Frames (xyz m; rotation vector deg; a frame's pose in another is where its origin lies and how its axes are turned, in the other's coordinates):
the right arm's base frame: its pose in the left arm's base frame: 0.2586 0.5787 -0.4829 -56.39 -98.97 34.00
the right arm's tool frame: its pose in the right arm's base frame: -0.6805 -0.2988 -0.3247 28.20 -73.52 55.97
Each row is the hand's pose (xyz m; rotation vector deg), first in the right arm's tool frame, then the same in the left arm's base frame.
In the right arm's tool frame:
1: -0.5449 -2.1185 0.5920 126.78 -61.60 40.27
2: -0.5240 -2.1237 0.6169 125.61 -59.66 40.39
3: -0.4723 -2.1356 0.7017 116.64 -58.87 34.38
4: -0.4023 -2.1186 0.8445 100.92 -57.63 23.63
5: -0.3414 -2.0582 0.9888 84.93 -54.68 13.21
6: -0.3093 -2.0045 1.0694 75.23 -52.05 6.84
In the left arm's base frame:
1: -0.3029 0.0549 1.5870 -0.48 -98.96 -126.36
2: -0.3319 0.0397 1.5836 1.77 -97.56 -127.63
3: -0.4128 -0.0190 1.5791 1.72 -85.55 -136.23
4: -0.5178 -0.1368 1.5534 0.25 -63.01 -149.04
5: -0.5953 -0.2758 1.5000 -0.53 -38.35 -159.21
6: -0.6274 -0.3621 1.4560 -0.71 -22.48 -164.12

